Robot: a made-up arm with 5 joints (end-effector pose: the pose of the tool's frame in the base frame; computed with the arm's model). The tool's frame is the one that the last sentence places. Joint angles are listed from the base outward.
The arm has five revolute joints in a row. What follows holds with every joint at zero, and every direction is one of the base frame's.
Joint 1 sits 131.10 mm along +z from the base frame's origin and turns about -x.
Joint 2 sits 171.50 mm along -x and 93.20 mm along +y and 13.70 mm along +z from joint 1 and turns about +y.
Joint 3 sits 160.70 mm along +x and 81.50 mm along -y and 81.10 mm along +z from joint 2 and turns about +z.
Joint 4 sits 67.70 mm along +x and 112.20 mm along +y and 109.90 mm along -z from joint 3 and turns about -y.
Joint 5 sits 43.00 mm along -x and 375.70 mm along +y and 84.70 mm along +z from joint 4 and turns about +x.
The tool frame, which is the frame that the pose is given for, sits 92.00 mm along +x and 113.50 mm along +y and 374.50 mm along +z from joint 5; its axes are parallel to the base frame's.
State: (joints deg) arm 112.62 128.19 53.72 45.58 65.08
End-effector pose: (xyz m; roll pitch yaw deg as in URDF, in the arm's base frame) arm 0.0747 -0.0729 0.1495 10.90 13.05 -71.74
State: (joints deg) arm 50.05 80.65 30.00 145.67 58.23
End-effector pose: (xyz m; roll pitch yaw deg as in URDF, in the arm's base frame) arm -0.4997 0.1338 0.0903 19.93 -55.94 38.17
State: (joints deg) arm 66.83 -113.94 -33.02 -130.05 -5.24
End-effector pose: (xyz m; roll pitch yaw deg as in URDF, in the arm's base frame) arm -0.1823 0.9702 0.1787 -43.96 23.21 -1.86
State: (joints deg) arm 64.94 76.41 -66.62 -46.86 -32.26
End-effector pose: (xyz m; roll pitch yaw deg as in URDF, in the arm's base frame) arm 0.2317 -0.8483 -0.2673 -85.26 -22.60 -134.36
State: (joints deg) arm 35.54 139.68 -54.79 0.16 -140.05
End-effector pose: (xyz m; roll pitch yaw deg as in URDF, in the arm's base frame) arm -0.9419 0.0920 -0.2313 90.90 -9.77 -116.37
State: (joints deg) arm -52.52 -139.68 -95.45 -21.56 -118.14
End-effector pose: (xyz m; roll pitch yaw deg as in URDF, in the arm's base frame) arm -0.7254 -0.6814 0.5233 38.57 36.80 -67.60
